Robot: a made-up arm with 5 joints.
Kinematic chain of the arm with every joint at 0, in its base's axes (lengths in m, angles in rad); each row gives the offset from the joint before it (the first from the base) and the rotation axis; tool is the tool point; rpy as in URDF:
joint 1: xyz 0.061 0 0.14 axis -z
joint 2: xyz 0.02 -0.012 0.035 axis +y
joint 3: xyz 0.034 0 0.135 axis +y
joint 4: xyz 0.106 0 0.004 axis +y
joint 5: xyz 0.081 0.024 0 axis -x
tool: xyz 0 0 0 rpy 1.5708 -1.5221 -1.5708
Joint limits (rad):
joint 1: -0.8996..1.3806
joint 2: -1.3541..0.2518
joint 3: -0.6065..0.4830
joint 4: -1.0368..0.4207
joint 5: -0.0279..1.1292
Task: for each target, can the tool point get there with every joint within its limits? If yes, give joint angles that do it. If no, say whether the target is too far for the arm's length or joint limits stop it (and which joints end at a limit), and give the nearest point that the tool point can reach.
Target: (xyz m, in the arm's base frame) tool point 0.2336 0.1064 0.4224
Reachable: yes | joints -0.4934 0.0925 -0.5026 -0.6377 0.7599
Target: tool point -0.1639 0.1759 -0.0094
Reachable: no: joint limits stop it (at a limit: joint 2, joint 3, joint 4) | nearest point -0.1194 0.1411 0.3454 | short by 0.359 m
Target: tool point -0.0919 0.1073 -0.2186
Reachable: no: too far | nearest point 0.1763 0.1645 0.1551 | short by 0.464 m
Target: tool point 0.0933 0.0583 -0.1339
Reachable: no: joint limits stop it (at a limit: joint 1, joint 2, joint 3, joint 4) | nearest point 0.1763 0.1645 0.1551 | short by 0.319 m
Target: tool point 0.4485 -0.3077 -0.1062
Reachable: no: too far | nearest point 0.2370 -0.1397 0.1711 | short by 0.387 m
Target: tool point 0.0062 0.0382 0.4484
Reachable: yes | joints 0.4282 -1.1151 -0.1640 -0.3668 0.5401
